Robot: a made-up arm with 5 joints. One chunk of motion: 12 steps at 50 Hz.
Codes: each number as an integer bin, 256 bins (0 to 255) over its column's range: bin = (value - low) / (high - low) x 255, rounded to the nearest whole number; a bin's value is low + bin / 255 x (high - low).
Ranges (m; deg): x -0.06..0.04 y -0.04..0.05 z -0.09..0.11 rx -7..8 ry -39..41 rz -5..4
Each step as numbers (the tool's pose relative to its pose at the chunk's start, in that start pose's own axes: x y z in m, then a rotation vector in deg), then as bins.
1 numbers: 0.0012 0.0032 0.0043 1.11 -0.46 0.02
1 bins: 156 122 120 138 123 142
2 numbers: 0.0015 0.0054 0.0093 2.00 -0.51 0.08
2 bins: 157 129 127 153 123 144
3 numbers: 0.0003 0.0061 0.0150 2.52 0.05 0.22
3 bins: 154 131 134 162 124 148
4 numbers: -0.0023 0.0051 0.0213 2.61 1.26 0.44
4 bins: 147 128 142 163 128 154
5 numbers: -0.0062 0.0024 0.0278 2.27 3.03 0.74
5 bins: 137 120 150 158 134 163
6 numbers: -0.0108 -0.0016 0.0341 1.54 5.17 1.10
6 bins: 125 109 158 145 141 173
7 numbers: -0.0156 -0.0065 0.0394 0.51 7.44 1.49
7 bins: 113 95 165 128 148 184
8 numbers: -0.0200 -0.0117 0.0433 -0.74 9.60 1.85
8 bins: 102 80 170 106 155 194
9 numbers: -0.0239 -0.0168 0.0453 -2.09 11.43 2.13
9 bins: 92 66 173 83 161 202
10 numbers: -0.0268 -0.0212 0.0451 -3.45 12.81 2.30
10 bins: 85 53 172 60 165 207
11 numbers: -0.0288 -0.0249 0.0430 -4.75 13.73 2.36
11 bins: 80 43 170 38 168 209
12 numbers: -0.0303 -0.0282 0.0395 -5.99 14.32 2.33
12 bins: 76 33 165 17 170 208
